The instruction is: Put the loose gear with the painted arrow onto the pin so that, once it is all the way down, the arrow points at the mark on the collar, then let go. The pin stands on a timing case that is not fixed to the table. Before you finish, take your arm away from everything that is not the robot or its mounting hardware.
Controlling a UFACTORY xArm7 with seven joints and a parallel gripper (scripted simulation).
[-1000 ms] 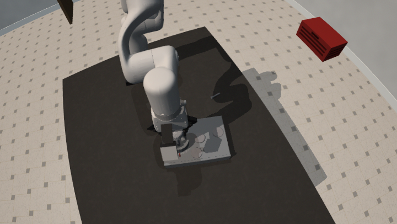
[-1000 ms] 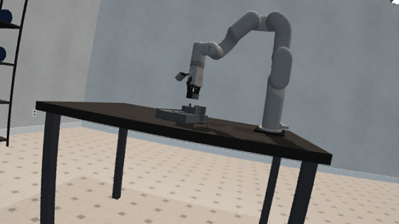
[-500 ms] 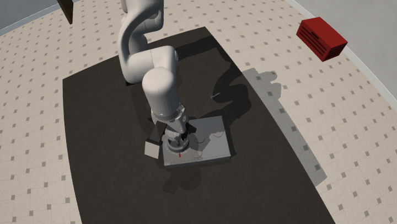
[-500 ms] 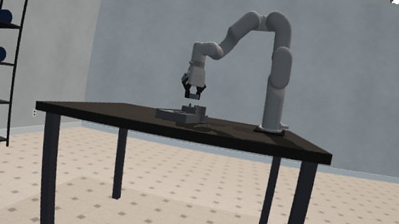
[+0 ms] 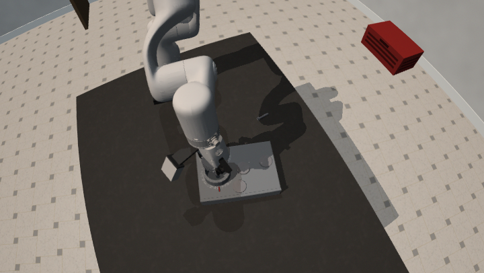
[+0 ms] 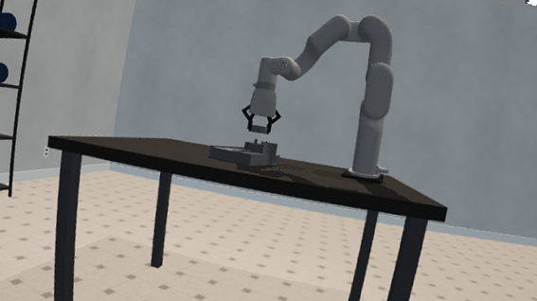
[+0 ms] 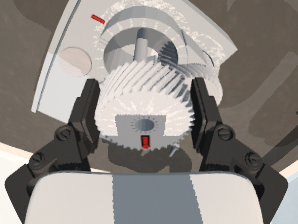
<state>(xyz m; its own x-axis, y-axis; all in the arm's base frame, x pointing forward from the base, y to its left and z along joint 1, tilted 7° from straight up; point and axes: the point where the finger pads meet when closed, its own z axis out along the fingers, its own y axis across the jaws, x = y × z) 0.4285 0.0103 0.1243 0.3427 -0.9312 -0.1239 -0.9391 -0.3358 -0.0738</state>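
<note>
The loose gear is right at my hand. Round my hand: small bolt (230 mm to the left, 140 mm behind, 120 mm below).
</note>
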